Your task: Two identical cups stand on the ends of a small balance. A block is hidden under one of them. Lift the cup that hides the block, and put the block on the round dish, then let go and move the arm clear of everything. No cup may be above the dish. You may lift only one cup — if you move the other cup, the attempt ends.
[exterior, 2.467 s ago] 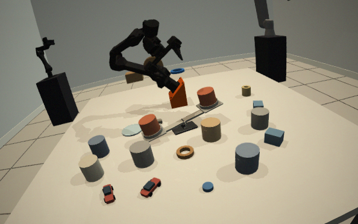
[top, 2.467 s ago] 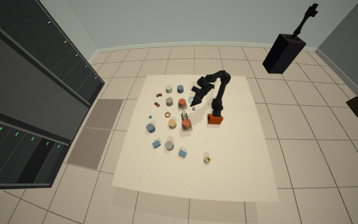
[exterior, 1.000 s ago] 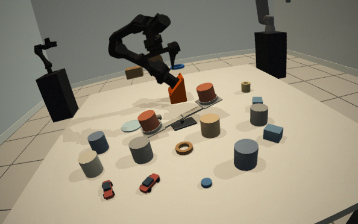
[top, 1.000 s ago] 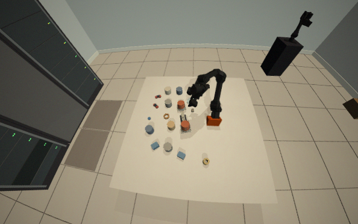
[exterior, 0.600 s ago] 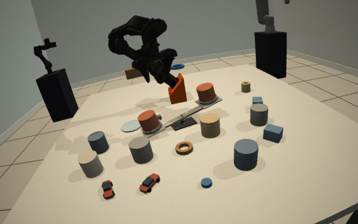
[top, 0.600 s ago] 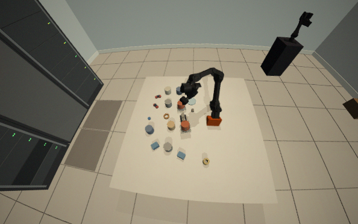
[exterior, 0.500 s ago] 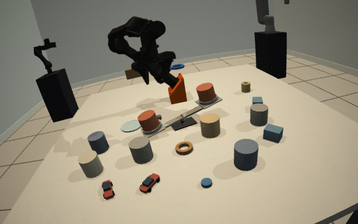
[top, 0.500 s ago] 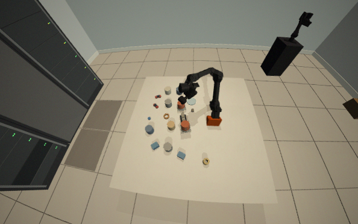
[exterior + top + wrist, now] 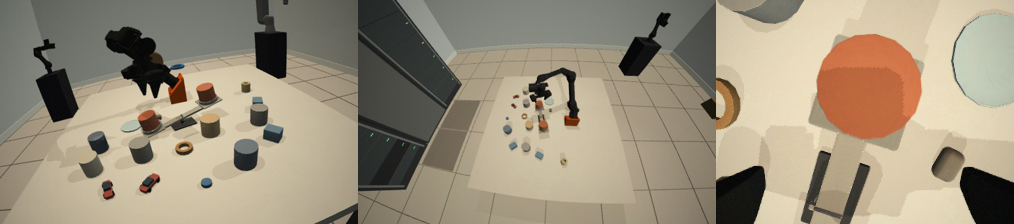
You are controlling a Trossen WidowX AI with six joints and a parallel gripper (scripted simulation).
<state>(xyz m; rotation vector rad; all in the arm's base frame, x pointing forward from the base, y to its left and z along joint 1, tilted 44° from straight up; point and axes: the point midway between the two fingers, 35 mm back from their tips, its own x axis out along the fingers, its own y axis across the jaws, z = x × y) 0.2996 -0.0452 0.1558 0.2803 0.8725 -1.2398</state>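
Now: the grey block 11 cm below my gripper tip, 2 cm to the right of it and 1 cm ahead of it. From my gripper tip the other things lie so: round dish 15 cm below, 11 cm to the right, 9 cm behind.
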